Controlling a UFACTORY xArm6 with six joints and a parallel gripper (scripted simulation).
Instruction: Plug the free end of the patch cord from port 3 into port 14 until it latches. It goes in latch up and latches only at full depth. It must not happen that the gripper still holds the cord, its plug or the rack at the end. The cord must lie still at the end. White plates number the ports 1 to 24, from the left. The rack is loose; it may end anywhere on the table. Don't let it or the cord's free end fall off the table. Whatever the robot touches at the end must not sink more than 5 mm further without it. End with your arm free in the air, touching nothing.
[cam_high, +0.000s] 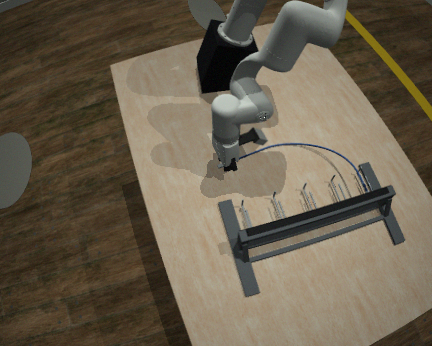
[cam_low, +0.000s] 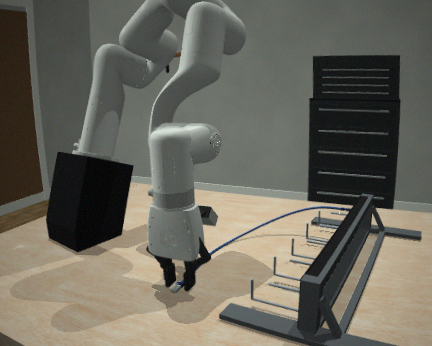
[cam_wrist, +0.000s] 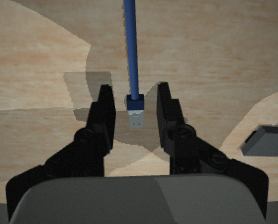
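My gripper is now 20 mm to the left of the plug and 10 mm above it.
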